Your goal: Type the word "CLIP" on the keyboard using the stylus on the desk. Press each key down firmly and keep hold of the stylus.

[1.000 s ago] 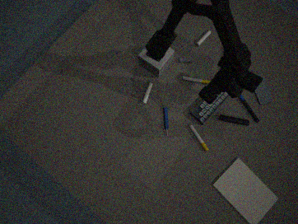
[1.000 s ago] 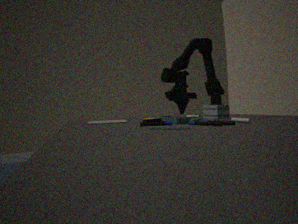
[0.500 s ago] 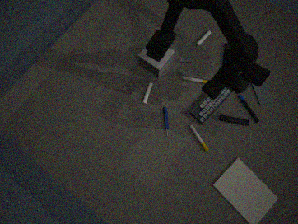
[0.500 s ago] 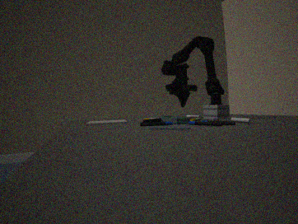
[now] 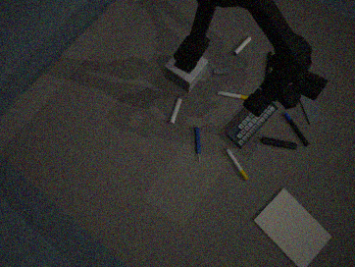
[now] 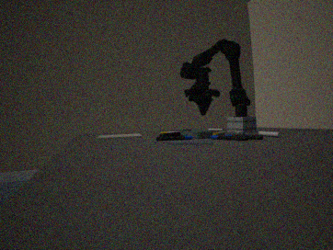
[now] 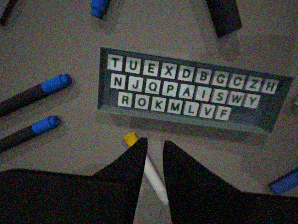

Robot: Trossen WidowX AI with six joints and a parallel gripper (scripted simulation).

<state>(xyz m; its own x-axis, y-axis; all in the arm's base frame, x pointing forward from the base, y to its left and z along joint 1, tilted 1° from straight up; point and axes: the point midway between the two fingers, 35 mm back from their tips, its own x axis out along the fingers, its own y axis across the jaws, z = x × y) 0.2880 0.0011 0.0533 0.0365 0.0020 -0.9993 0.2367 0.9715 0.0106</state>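
My gripper tip is now 10 cm past the blue stylus, 23 cm to the left of it and 9 cm above it. The rest, counted from my gripper tip: white pad: 30 cm ahead, 30 cm to the right, 9 cm below.
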